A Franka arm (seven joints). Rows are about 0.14 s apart.
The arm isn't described. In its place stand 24 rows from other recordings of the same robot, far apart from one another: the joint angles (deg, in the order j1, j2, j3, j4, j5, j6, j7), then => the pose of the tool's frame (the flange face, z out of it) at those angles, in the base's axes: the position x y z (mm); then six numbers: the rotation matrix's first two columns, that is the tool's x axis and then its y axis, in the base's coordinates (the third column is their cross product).
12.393, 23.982, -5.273, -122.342, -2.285, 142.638, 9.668 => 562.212, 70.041, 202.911, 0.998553, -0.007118, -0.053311, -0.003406, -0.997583, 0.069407
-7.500, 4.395, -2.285, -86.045, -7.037, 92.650, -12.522 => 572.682, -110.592, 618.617, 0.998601, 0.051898, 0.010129, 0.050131, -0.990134, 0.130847
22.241, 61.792, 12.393, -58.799, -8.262, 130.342, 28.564 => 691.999, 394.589, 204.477, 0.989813, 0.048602, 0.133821, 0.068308, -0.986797, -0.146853
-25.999, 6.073, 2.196, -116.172, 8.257, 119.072, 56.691 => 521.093, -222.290, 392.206, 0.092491, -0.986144, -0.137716, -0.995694, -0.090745, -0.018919
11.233, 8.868, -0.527, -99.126, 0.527, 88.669, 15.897 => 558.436, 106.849, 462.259, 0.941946, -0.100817, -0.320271, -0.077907, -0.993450, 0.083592
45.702, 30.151, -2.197, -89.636, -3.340, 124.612, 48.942 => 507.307, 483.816, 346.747, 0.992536, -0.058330, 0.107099, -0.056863, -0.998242, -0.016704
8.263, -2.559, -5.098, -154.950, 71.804, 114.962, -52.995 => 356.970, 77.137, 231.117, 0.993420, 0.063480, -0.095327, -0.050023, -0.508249, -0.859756
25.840, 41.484, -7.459, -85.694, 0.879, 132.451, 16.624 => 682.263, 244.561, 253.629, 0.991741, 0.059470, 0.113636, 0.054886, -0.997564, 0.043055
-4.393, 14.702, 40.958, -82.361, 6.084, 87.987, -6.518 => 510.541, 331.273, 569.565, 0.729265, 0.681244, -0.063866, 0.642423, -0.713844, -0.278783
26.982, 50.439, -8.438, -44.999, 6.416, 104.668, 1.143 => 727.094, 309.107, 427.981, 0.927375, 0.335167, 0.166248, 0.340131, -0.940377, -0.001481
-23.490, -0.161, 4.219, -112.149, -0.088, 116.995, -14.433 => 533.865, -186.711, 483.040, 0.993042, -0.082419, 0.084108, -0.084652, -0.996137, 0.023331
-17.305, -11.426, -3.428, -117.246, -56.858, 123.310, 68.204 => 484.110, -222.442, 575.478, 0.384231, -0.514715, 0.766443, -0.913582, -0.331718, 0.235225
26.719, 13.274, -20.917, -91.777, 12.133, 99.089, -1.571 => 612.333, 100.633, 495.027, 0.991632, 0.096151, -0.086144, 0.084956, -0.988470, -0.125336
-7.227, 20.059, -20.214, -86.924, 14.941, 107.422, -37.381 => 611.463, -261.522, 474.367, 0.988167, 0.115074, 0.101405, 0.124160, -0.988319, -0.088369
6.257, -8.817, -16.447, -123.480, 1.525, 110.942, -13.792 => 489.949, -90.064, 457.061, 0.996810, 0.059317, -0.053399, 0.054789, -0.995077, -0.082587
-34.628, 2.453, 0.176, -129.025, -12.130, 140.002, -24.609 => 446.106, -306.403, 359.902, 0.998245, -0.013647, 0.057625, -0.024904, -0.979599, 0.199412
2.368, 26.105, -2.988, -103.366, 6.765, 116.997, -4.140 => 625.107, 1.800, 277.061, 0.977422, 0.008133, -0.211142, -0.009775, -0.996449, -0.083634
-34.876, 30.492, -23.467, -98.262, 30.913, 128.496, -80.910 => 390.716, -549.291, 305.589, 0.965722, 0.116986, 0.231724, 0.122582, -0.992410, -0.009847
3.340, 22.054, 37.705, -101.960, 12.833, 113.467, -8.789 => 484.270, 396.638, 377.430, 0.722931, 0.687319, -0.070446, 0.600703, -0.675634, -0.427405
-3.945, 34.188, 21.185, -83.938, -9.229, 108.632, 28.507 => 676.123, 152.558, 340.206, 0.974249, -0.178975, -0.137137, -0.179777, -0.983685, 0.006617
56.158, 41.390, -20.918, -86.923, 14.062, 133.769, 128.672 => 560.562, 458.219, 269.625, -0.111065, -0.991857, -0.062315, -0.982971, 0.118875, -0.140134
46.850, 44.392, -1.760, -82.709, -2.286, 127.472, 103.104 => 509.662, 515.326, 229.067, 0.556330, -0.829421, 0.050577, -0.829852, -0.557701, -0.017731
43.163, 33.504, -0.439, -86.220, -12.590, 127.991, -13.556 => 533.077, 484.661, 339.638, 0.437816, 0.895371, 0.081409, 0.868638, -0.444619, 0.218592
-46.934, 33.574, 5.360, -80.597, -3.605, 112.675, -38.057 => 522.092, -485.286, 360.739, 0.998444, -0.051210, -0.022070, -0.051439, -0.998627, -0.009934
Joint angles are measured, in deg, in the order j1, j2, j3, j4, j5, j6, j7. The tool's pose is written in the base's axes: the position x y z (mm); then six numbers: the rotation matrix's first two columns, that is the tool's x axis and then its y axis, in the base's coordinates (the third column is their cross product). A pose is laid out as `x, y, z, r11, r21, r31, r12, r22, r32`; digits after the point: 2 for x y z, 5 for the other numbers.
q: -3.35 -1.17 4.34 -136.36 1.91 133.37 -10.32
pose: 489.67, 9.02, 326.57, 0.98445, 0.17351, -0.02760, 0.17276, -0.98458, -0.02733
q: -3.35 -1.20 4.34 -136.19 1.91 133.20 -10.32
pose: 490.30, 9.05, 327.80, 0.98445, 0.17358, -0.02708, 0.17285, -0.98457, -0.02728
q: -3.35 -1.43 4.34 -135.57 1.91 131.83 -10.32
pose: 491.15, 9.18, 332.25, 0.98407, 0.17412, -0.03600, 0.17313, -0.98447, -0.02895
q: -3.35 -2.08 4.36 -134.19 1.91 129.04 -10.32
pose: 493.23, 9.62, 343.89, 0.98324, 0.17557, -0.04906, 0.17418, -0.98422, -0.03126
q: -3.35 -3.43 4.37 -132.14 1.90 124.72 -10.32
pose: 494.94, 10.14, 364.66, 0.98197, 0.17755, -0.06496, 0.17568, -0.98388, -0.03349
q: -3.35 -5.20 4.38 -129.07 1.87 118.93 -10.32
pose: 496.71, 10.87, 395.37, 0.98023, 0.18030, -0.08147, 0.17795, -0.98341, -0.03534
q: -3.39 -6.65 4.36 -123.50 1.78 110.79 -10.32
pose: 501.36, 11.32, 440.75, 0.97785, 0.18341, -0.10085, 0.18047, -0.98286, -0.03758
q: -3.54 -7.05 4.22 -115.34 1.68 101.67 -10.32
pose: 508.65, 9.80, 497.97, 0.97684, 0.18331, -0.11040, 0.18001, -0.98288, -0.03922
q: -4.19 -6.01 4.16 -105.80 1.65 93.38 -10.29
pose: 516.97, 4.14, 555.62, 0.97877, 0.17518, -0.10641, 0.17178, -0.98431, -0.04044
